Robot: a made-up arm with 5 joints.
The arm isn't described. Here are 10 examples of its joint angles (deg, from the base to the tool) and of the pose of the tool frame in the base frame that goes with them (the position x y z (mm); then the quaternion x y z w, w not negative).
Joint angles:
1: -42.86 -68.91 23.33 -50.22 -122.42
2: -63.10 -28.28 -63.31 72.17 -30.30
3: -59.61 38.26 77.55 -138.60 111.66
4: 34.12 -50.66 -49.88 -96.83 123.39
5: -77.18 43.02 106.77 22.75 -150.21
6: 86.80 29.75 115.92 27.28 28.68
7: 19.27 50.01 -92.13 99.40 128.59
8: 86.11 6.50 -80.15 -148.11 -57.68
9: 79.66 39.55 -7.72 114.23 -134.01
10: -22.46 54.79 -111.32 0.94 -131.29
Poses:
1: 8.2 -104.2 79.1 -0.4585 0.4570 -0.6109 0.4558
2: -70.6 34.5 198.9 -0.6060 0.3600 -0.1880 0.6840
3: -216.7 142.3 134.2 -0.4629 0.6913 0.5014 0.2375
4: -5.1 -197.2 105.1 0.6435 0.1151 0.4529 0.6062
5: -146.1 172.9 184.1 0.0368 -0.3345 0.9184 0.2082
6: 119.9 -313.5 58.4 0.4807 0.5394 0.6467 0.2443
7: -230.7 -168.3 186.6 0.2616 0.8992 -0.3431 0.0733
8: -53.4 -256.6 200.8 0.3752 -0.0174 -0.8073 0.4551
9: -36.4 -387.1 256.2 -0.1453 -0.7977 0.2374 0.5349
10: -202.7 0.9 133.8 0.7390 0.2691 -0.1826 0.5900
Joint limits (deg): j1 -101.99..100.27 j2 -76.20..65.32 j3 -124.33..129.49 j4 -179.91..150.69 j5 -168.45..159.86
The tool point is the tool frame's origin. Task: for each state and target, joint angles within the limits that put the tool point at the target. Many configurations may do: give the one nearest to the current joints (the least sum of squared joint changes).
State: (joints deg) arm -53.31 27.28 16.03 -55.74 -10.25
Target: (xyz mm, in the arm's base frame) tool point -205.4 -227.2 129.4
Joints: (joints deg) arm -19.36 -14.07 32.76 -50.13 -7.53
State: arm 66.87 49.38 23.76 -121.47 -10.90
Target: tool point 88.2 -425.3 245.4
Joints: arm 90.87 44.78 54.85 -109.83 -6.68
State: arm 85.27 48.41 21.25 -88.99 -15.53
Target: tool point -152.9 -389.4 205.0
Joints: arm 38.47 27.90 51.77 -86.73 0.35
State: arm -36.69 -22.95 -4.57 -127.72 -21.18
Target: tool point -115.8 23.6 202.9
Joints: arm -70.40 -29.64 -34.72 -132.65 -30.50
